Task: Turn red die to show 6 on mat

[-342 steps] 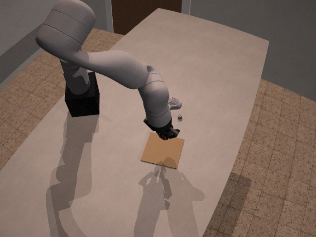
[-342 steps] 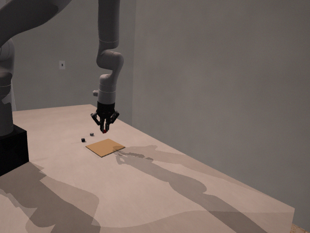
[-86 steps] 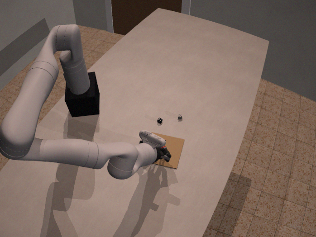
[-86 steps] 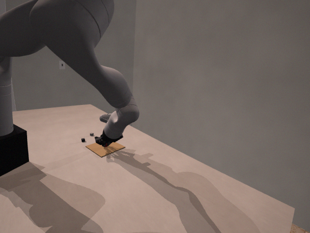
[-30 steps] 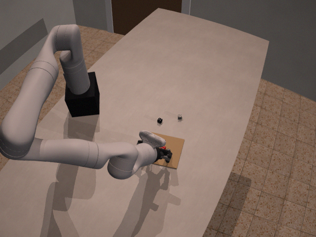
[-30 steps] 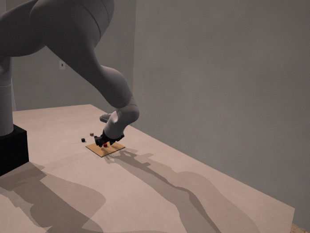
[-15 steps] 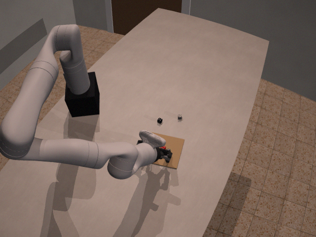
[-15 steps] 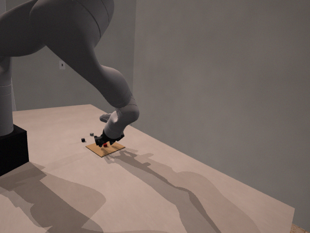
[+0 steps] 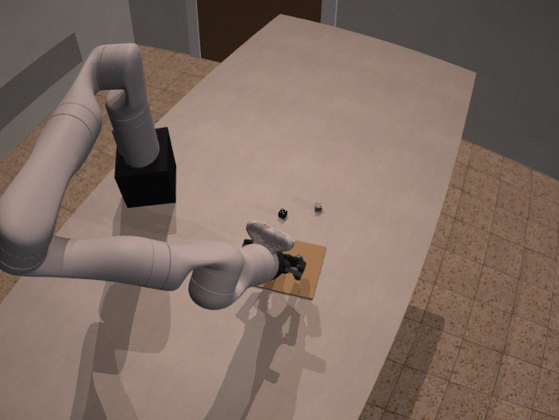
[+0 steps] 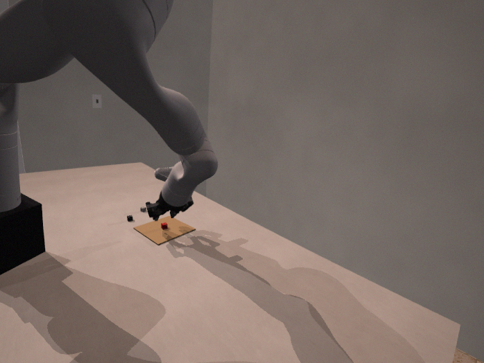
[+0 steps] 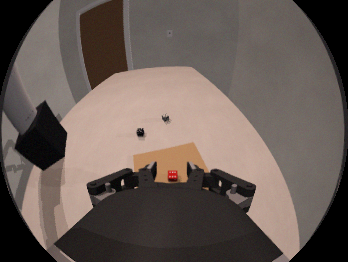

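The red die lies 10 mm to the left of my hand and 40 mm below it. Also, from my hand: black die: 70 mm behind, 130 mm to the left, 50 mm below; then grey die: 190 mm to the left, 50 mm below; then tan mat: 10 mm to the left, 50 mm below.
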